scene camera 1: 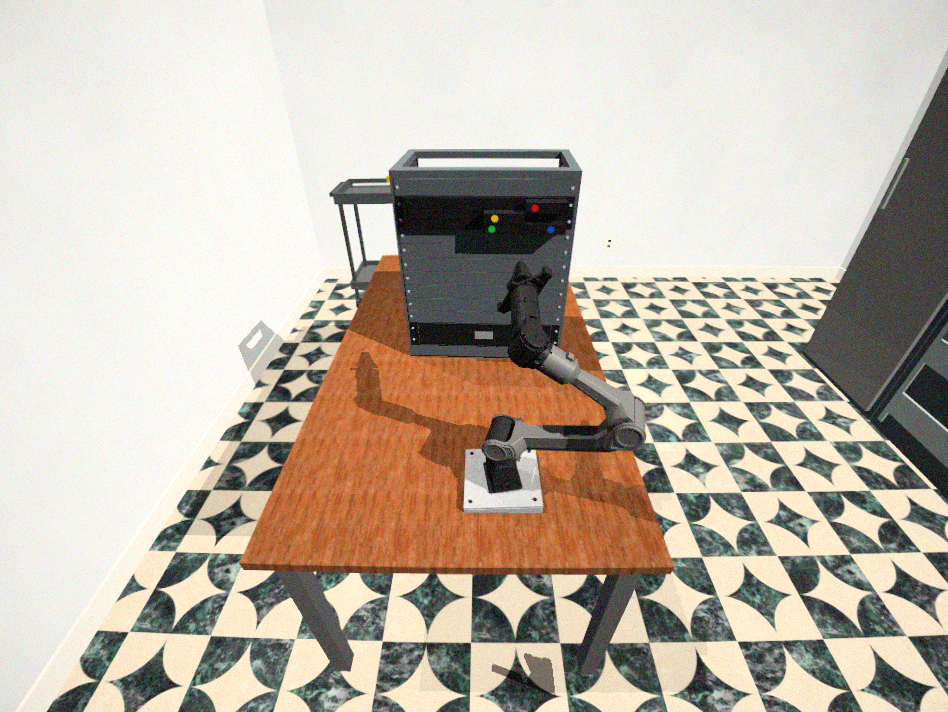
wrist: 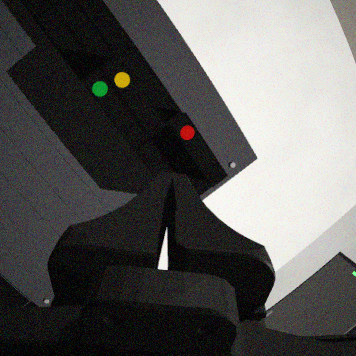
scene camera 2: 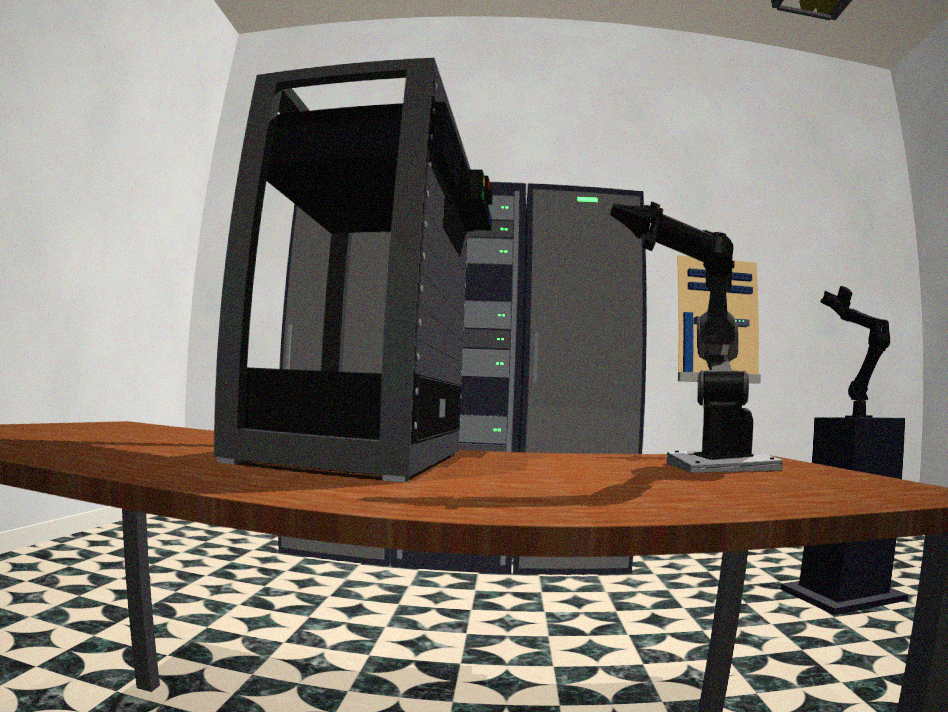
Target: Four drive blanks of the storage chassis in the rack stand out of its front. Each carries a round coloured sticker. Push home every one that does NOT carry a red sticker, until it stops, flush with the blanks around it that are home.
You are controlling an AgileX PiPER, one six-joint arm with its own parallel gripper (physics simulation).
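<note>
The storage chassis [scene camera 1: 440,214] is a black unit high in the rack [scene camera 1: 396,268] [scene camera 2: 398,306]. Four blanks stand out at its right half: the red-stickered blank [scene camera 1: 534,207] [wrist: 187,132] at upper right, the yellow-stickered blank [scene camera 1: 494,218] [wrist: 122,80] left of it, the green-stickered blank [scene camera 1: 491,229] [wrist: 100,89] just below yellow, and the blue-stickered blank [scene camera 1: 550,229] at lower right. In the wrist view the blue sticker does not show; the fingers cover that area. My gripper [scene camera 1: 521,265] [scene camera 2: 613,207] [wrist: 170,191] is shut and empty, in front of the rack, with a gap to the blanks.
The rack stands on the wooden table [scene camera 1: 398,490] [scene camera 2: 536,528], and the arm's base plate [scene camera 1: 478,502] [scene camera 2: 720,464] is bolted nearer the front edge. A cart [scene camera 1: 343,199] stands behind at the left. Server cabinets [scene camera 2: 586,321] and a second arm on a pedestal [scene camera 2: 850,490] are in the background.
</note>
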